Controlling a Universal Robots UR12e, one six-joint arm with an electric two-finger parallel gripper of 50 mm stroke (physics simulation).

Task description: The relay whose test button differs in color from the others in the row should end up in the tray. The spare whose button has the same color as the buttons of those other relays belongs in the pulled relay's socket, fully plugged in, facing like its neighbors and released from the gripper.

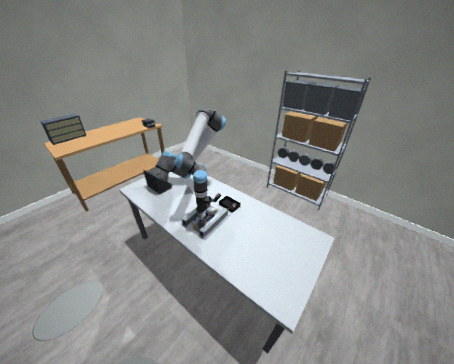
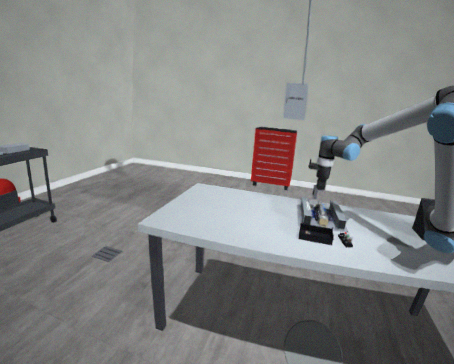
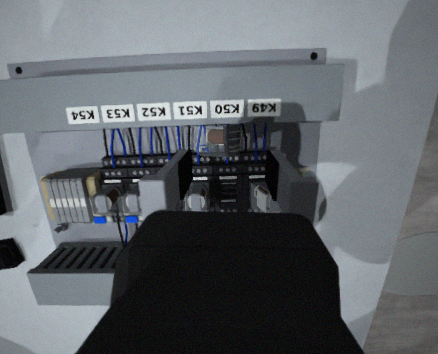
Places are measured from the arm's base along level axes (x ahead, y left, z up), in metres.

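Pixels of known places: gripper, fingertip midpoint: (image 1: 204,217) (image 2: 314,197) (image 3: 228,165); arm's base, link origin: (image 1: 158,177).
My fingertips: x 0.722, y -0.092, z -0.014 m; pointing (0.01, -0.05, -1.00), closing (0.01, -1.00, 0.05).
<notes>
For each thing: its top centre in the pictures, then the offset to it from my fingertips. Level surfaces: height alone.
- K51 relay, top centre: (image 3: 195,210) dx -0.049, dy +0.027, dz -0.029 m
- K49 relay, top centre: (image 3: 271,209) dx -0.045, dy -0.038, dz -0.026 m
- K54 relay, top centre: (image 3: 98,212) dx -0.052, dy +0.112, dz -0.030 m
- K53 relay, top centre: (image 3: 130,211) dx -0.050, dy +0.084, dz -0.030 m
- loose relay, top centre: (image 3: 220,144) dx +0.006, dy +0.006, dz -0.047 m
- black tray, top centre: (image 2: 316,230) (image 1: 229,202) dx -0.006, dy +0.320, dz -0.064 m
- spare holder, top centre: (image 2: 346,237) dx -0.154, dy +0.320, dz -0.076 m
- grey duct with labels, top centre: (image 3: 149,99) (image 2: 306,205) (image 1: 214,219) dx +0.043, dy +0.062, dz -0.036 m
- slotted duct, top centre: (image 3: 171,289) (image 2: 337,209) (image 1: 196,209) dx -0.141, dy +0.054, dz -0.036 m
- white table, surface height: dz -0.099 m
My gripper (image 1: 202,209) (image 2: 315,194) (image 3: 228,165) is open and empty, with its fingers astride the K51 to K49 stretch. Between them, the K50 socket (image 3: 228,189) has no relay in it. The K51 relay (image 3: 196,198) and K49 relay (image 3: 261,196) stand in their sockets; their buttons are hidden. The K54 relay (image 3: 103,203) and K53 relay (image 3: 132,202) have blue buttons. The K52 relay is behind a finger. A loose relay (image 3: 218,139) lies on its side on the wires below the K50 label, pins to the right. The black tray (image 2: 316,235) holds something small. The spare holder (image 2: 345,240) stands beside it.
A grey duct with labels (image 3: 170,92) runs along one side of the sockets, and a slotted duct (image 3: 70,287) along the other. Grey terminal blocks (image 3: 67,197) stand past K54. The panel sits on the white table (image 1: 270,250) (image 2: 210,215).
</notes>
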